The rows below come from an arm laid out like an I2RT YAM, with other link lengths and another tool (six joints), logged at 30 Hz.
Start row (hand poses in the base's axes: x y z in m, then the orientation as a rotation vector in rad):
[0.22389, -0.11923, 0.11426, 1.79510, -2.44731, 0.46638]
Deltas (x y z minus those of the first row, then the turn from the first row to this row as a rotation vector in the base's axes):
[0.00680, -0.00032, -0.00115, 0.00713, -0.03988, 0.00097]
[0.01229, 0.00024, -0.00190, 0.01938, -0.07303, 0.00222]
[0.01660, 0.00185, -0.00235, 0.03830, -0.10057, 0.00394]
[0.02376, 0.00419, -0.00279, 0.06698, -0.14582, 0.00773]
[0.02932, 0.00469, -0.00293, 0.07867, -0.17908, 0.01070]
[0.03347, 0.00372, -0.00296, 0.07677, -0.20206, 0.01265]
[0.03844, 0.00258, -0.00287, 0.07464, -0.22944, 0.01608]
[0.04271, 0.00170, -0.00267, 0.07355, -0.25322, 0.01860]
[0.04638, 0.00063, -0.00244, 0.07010, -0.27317, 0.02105]
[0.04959, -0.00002, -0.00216, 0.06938, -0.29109, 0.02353]
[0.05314, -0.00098, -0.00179, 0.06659, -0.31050, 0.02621]
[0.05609, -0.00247, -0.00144, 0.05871, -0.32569, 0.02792]
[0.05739, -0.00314, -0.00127, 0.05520, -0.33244, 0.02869]
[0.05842, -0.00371, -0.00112, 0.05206, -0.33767, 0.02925]
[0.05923, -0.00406, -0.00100, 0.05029, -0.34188, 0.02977]
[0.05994, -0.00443, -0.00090, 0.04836, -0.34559, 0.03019]
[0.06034, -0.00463, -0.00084, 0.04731, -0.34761, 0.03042]
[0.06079, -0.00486, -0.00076, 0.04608, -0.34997, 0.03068]
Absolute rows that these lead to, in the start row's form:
[0.23069, -0.11955, 0.11311, 1.80715, -2.47739, 0.49897]
[0.23618, -0.11899, 0.11236, 1.81994, -2.50629, 0.51922]
[0.24049, -0.11738, 0.11191, -1.79741, 2.48427, -0.51545]
[0.24765, -0.11504, 0.11147, -1.76044, 2.44491, -0.51184]
[0.25321, -0.11454, 0.11133, -1.73629, 2.41803, -0.52133]
[0.25736, -0.11551, 0.11130, -1.72234, 2.40190, -0.54065]
[0.26233, -0.11665, 0.11139, -1.70683, 2.38142, -0.56316]
[0.26660, -0.11753, 0.11159, -1.69257, 2.36380, -0.58142]
[0.27027, -0.11860, 0.11182, -1.68161, 2.34917, -0.59978]
[0.27348, -0.11925, 0.11210, -1.67139, 2.33517, -0.61305]
[0.27703, -0.12021, 0.11247, -1.66079, 2.32037, -0.62982]
[0.27998, -0.12170, 0.11282, -1.65347, 2.31026, -0.65008]
[0.28128, -0.12237, 0.11299, -1.65020, 2.30572, -0.65904]
[0.28231, -0.12294, 0.11314, -1.64773, 2.30231, -0.66651]
[0.28312, -0.12329, 0.11326, -1.64561, 2.29934, -0.67154]
[0.28383, -0.12366, 0.11336, -1.64379, 2.29682, -0.67643]
[0.28423, -0.12386, 0.11342, -1.64280, 2.29544, -0.67910]
[0.28468, -0.12409, 0.11350, -1.64163, 2.29384, -0.68221]

